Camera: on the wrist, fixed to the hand. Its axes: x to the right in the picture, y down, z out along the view.
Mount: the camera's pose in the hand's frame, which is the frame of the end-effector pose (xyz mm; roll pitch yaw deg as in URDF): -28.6 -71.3 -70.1 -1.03 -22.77 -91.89
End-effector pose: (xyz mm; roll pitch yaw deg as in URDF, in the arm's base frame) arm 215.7 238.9 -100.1 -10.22 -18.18 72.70
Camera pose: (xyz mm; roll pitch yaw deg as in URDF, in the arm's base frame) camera 291.7 205.2 -162.5 20.59 -30.51 -30.64
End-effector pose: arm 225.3 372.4 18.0 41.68 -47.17 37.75
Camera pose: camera 271.8 400.0 -70.8 46.71 14.03 -39.34
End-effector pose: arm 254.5 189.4 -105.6 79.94 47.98 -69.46
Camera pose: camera 279.3 284.5 -139.5 -66.22 32.65 150.62
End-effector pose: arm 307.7 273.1 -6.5 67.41 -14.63 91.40
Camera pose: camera 270.5 267.9 -103.5 16.84 43.40 13.15
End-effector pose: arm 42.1 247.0 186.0 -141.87 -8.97 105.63
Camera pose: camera 41.5 201.5 279.5 168.48 -14.87 -160.14
